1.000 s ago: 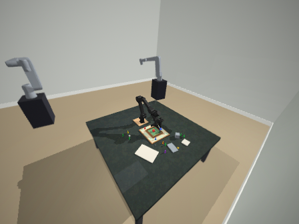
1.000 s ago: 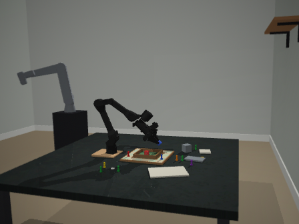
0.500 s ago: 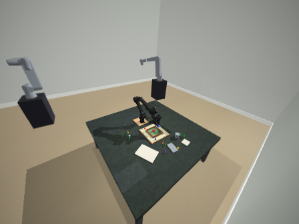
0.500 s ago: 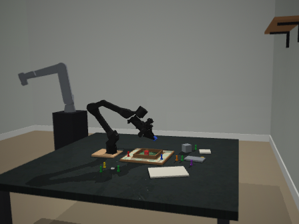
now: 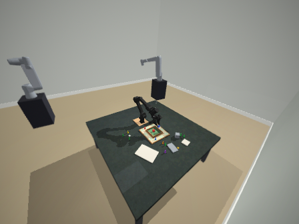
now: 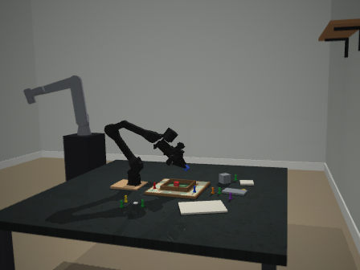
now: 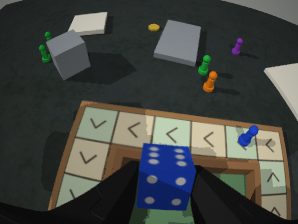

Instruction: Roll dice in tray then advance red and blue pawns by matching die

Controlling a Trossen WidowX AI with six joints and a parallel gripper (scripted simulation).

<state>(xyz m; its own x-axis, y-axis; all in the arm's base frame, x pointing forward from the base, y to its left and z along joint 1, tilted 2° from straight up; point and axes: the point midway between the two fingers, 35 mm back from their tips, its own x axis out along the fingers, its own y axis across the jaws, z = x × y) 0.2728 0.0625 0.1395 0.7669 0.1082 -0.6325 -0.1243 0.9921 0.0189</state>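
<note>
Right now the red pawn is 140 mm behind my gripper tip, 110 mm to the right of it and 90 mm below it. Round my gripper tip: green tray (110 mm below, 40 mm to the right, 30 mm behind); then blue pawn (100 mm to the right, 90 mm below, 90 mm ahead); then grey cube (170 mm to the left, 170 mm ahead, 90 mm below).
</note>
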